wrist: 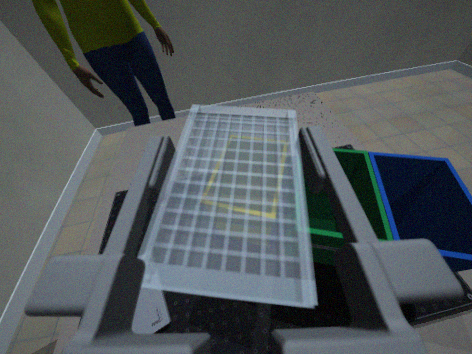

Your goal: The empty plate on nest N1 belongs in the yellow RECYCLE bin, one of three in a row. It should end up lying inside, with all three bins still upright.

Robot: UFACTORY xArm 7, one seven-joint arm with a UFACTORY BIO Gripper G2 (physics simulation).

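Note:
There is my gripper (234, 139), and besides my gripper I can see a green bin (356, 164) and also a plate (231, 221).

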